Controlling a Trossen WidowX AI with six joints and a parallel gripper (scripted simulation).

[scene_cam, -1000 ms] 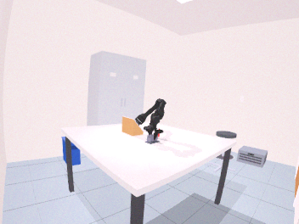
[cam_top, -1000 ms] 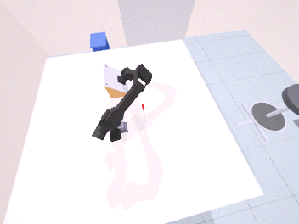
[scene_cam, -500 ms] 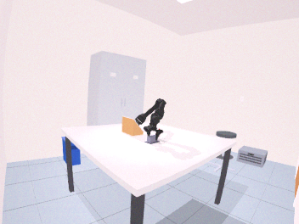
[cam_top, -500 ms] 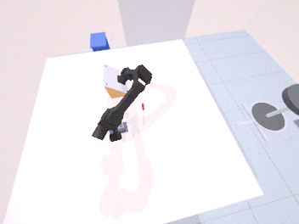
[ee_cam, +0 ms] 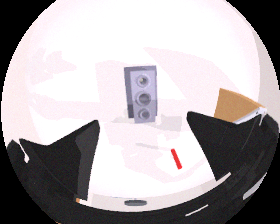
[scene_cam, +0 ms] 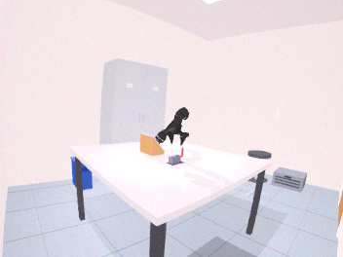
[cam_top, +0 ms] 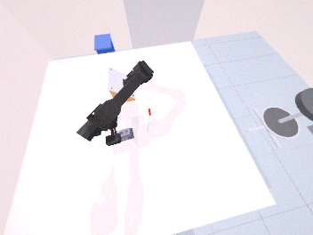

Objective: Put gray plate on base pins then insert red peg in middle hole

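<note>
My gripper tip is 19 cm to the right of the red peg, 12 cm past it and 10 cm above it. Round my gripper tip: gray plate: 10 cm below, 1 cm behind.
</note>
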